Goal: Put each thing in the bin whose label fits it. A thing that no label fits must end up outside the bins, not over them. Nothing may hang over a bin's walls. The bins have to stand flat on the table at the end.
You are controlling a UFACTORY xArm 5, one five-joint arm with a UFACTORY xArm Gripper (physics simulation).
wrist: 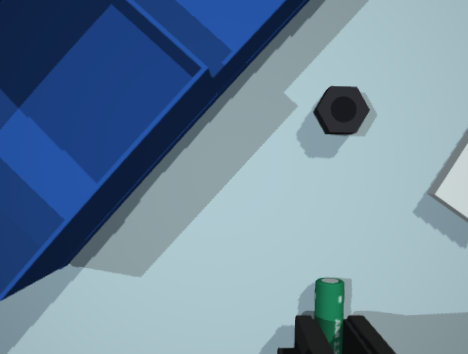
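Places are measured from the arm's base along level axes (x ahead, y left, z up), in metres.
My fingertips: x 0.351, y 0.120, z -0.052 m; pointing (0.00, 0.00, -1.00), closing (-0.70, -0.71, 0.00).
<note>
Behind a point stands the place of what it marks.
A green AAA battery (pixel 329 298) @(y 0.105, x 0.368, z -0.046 m) is at the bottom of the wrist view, its far end pointing up the picture. My gripper (pixel 332 327) @(y 0.120, x 0.351, z -0.052 m) is shut on the battery, one finger on each side of it; the battery's lower part is hidden by the fingers and the frame's edge. A black hexagonal nut (pixel 343 109) @(y 0.056, x 0.412, z -0.047 m) lies flat on the table at the upper right. Blue bins (pixel 150 122) @(y 0.107, x 0.455, z -0.049 m) with a dividing wall fill the upper left; the parts of their floors that show hold no things. No bin label shows.
A white block (pixel 456 192) @(y 0.046, x 0.362, z -0.049 m) lies at the right edge, partly cut off. The bins' near wall runs diagonally from the lower left to the top middle, and casts a shadow on the pale blue table (pixel 240 225) @(y 0.110, x 0.407, z -0.056 m).
</note>
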